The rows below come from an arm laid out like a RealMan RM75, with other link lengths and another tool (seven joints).
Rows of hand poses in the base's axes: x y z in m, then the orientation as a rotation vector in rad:
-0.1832 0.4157 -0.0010 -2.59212 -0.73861 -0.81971
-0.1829 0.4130 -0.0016 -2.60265 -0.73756 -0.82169
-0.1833 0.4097 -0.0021 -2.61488 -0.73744 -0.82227
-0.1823 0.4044 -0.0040 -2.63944 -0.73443 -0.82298
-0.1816 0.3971 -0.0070 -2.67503 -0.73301 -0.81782
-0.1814 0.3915 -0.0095 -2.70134 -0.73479 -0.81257
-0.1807 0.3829 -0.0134 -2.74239 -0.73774 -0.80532
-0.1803 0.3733 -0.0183 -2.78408 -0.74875 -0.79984
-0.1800 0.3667 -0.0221 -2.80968 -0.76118 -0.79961
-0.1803 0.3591 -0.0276 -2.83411 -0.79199 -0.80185
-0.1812 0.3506 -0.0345 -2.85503 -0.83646 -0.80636
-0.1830 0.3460 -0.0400 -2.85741 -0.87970 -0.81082
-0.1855 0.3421 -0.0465 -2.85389 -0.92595 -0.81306
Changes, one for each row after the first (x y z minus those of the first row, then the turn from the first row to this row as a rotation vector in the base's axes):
0.0003 -0.0027 -0.0006 -0.00878 -0.00135 -0.00537
-0.0001 -0.0060 -0.0011 -0.01933 -0.00191 -0.01065
0.0009 -0.0113 -0.0030 -0.03939 -0.00230 -0.02270
0.0016 -0.0186 -0.0060 -0.06938 0.00077 -0.03728
0.0018 -0.0242 -0.0085 -0.09266 0.00340 -0.04619
0.0025 -0.0328 -0.0124 -0.12914 0.00658 -0.06013
0.0029 -0.0424 -0.0173 -0.16951 0.00687 -0.07023
0.0032 -0.0490 -0.0211 -0.19669 0.00386 -0.07396
0.0029 -0.0566 -0.0266 -0.23027 -0.00395 -0.06795
0.0020 -0.0651 -0.0335 -0.26656 -0.01551 -0.05412
0.0002 -0.0697 -0.0390 -0.28669 -0.02607 -0.03366
-0.0023 -0.0736 -0.0455 -0.30338 -0.03555 -0.00916

